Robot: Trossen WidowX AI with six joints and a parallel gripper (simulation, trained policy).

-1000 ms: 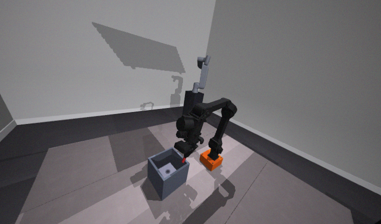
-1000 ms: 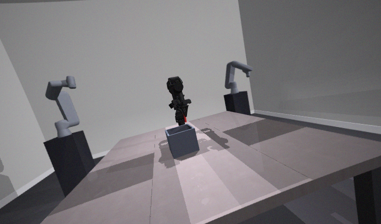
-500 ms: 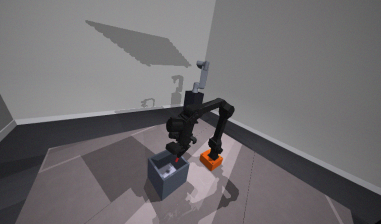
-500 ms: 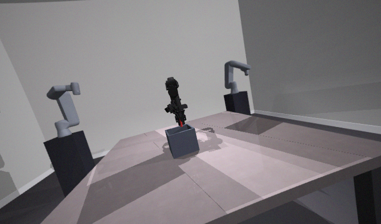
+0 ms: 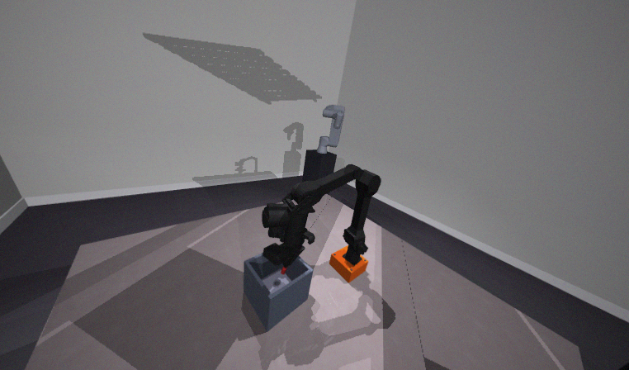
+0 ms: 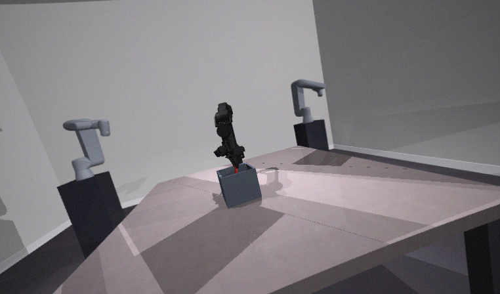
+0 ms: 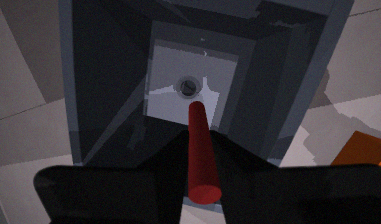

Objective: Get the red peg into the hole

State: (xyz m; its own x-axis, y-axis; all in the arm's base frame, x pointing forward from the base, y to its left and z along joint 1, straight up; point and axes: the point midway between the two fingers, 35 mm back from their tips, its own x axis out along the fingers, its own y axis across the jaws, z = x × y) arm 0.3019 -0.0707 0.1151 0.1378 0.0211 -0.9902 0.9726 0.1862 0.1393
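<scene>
Now: the red peg 10 mm above my gripper tip.
</scene>
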